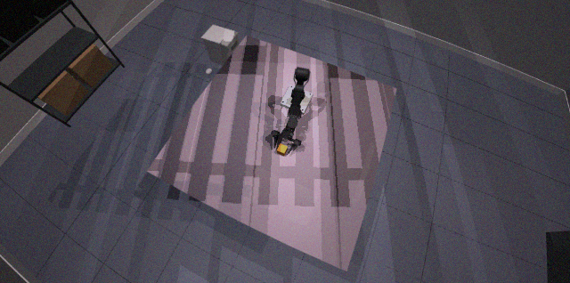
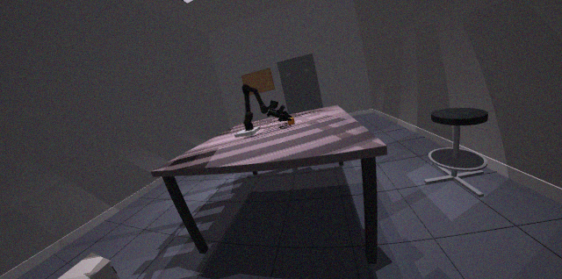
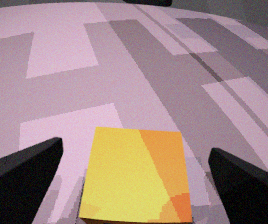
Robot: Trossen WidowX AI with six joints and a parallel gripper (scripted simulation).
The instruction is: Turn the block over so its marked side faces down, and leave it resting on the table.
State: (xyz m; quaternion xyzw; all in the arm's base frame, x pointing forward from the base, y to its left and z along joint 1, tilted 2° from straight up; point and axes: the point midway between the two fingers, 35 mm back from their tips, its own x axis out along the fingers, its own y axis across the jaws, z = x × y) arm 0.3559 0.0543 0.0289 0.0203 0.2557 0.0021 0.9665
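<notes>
My gripper tip is 3 cm past the block and 2 cm above it.
</notes>
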